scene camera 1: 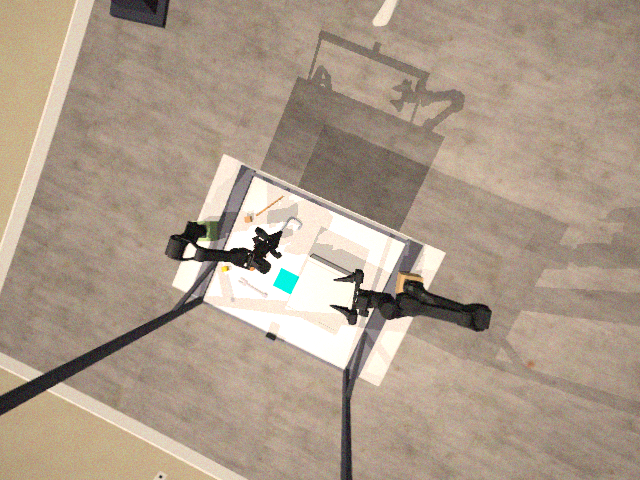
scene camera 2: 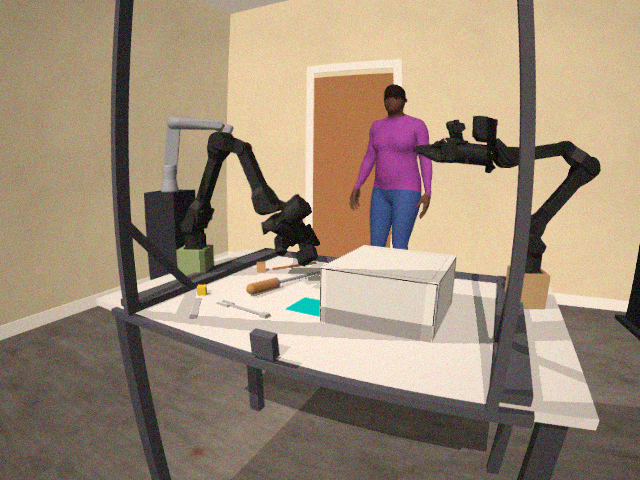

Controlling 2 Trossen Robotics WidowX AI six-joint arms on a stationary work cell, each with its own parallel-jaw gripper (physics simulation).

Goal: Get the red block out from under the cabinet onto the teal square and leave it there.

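Seen in the pictures: left gripper, fingertip midpoint: (scene camera 1: 281,231) (scene camera 2: 319,244); right gripper, fingertip midpoint: (scene camera 1: 331,292) (scene camera 2: 414,148); left arm's base, link origin: (scene camera 1: 200,231) (scene camera 2: 195,247); right arm's base, link origin: (scene camera 1: 410,287) (scene camera 2: 528,270).
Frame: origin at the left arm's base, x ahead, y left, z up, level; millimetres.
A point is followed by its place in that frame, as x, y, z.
Note:
The white cabinet (scene camera 1: 316,289) {584, -266, 43} (scene camera 2: 377,299) {557, -423, -11} stands on the table. The teal square (scene camera 1: 285,280) {406, -258, -92} (scene camera 2: 305,305) {390, -256, -92} lies flat beside it, at its left. The red block does not show in either view. A hooked tool lies left of the cabinet; its orange-brown handle (scene camera 2: 263,285) {265, -175, -67} shows in scene camera 2, and its grey hook (scene camera 1: 295,222) {467, 49, -82} in scene camera 1. My left gripper (scene camera 1: 276,243) (scene camera 2: 308,257) is shut and empty, pointing down low over the tool's shaft, which it partly hides. My right gripper (scene camera 1: 333,292) {669, -203, 322} (scene camera 2: 416,149) {669, -203, 322} is open and empty, high above the cabinet.
A small orange block (scene camera 1: 248,219) {223, 59, -63} (scene camera 2: 261,267) {220, 45, -75} and a thin orange stick (scene camera 1: 269,205) {327, 131, -85} (scene camera 2: 293,266) {322, 121, -90} lie toward the back left. A yellow cube (scene camera 1: 224,268) {88, -196, -67} (scene camera 2: 202,289) {92, -212, -74} and a grey wrench (scene camera 1: 253,286) {234, -299, -88} (scene camera 2: 244,308) {237, -308, -87} lie at the left. Dark frame posts rise at the table corners.

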